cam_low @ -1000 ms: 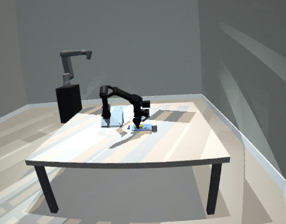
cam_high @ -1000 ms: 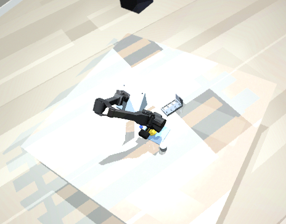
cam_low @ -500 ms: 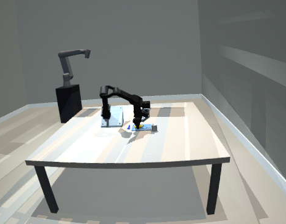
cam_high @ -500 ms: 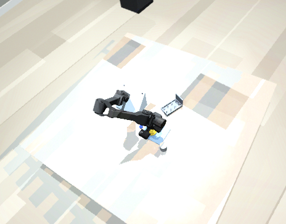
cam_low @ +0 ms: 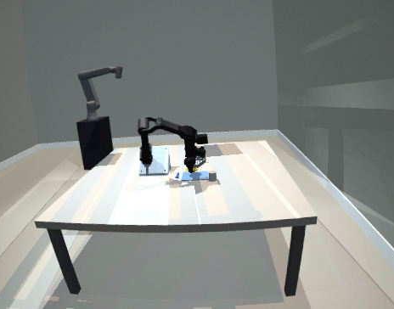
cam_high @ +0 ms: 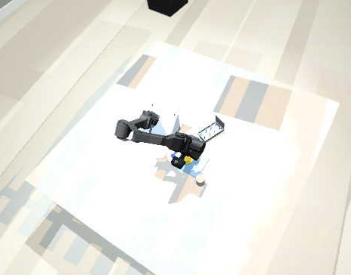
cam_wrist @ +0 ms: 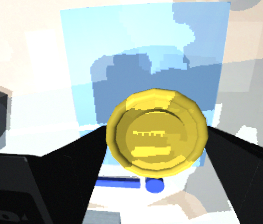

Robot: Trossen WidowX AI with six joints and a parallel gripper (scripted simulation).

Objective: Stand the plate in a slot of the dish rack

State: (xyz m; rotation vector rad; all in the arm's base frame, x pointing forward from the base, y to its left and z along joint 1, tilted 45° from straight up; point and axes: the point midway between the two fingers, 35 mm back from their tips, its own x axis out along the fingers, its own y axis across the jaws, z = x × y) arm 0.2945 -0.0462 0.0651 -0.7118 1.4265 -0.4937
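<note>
My gripper tip is now 10 mm short of the light blue mat, 10 mm to the right of it and 30 mm above it. Round my gripper tip: plate (10 mm above); then white cup (120 mm ahead, 50 mm to the right, 10 mm below); then blue spoon (90 mm behind, 10 mm to the left, 30 mm below).
</note>
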